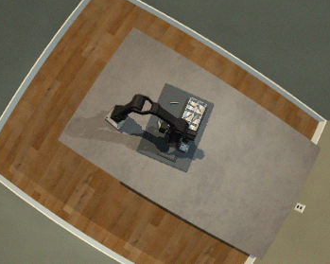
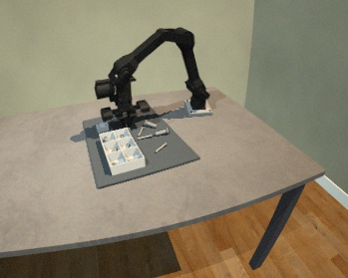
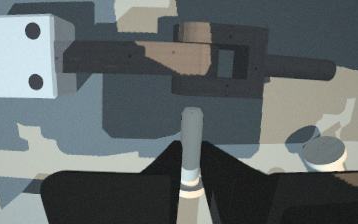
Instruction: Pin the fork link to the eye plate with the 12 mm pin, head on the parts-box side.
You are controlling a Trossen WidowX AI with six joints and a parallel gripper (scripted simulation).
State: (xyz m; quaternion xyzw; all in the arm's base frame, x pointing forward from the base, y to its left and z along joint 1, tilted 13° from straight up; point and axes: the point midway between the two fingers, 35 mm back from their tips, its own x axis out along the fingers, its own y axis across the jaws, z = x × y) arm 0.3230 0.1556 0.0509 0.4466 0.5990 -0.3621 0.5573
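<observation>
My hand is 3 cm short of the eye plate, 4 cm to the left of it and 3 cm above it. Round my hand: dark bar 9 cm ahead, 12 cm to the right, 4 cm below; pale block 11 cm ahead, 2 cm to the right, 2 cm below; dark mat 2 cm behind, 4 cm to the left, 5 cm below.
</observation>
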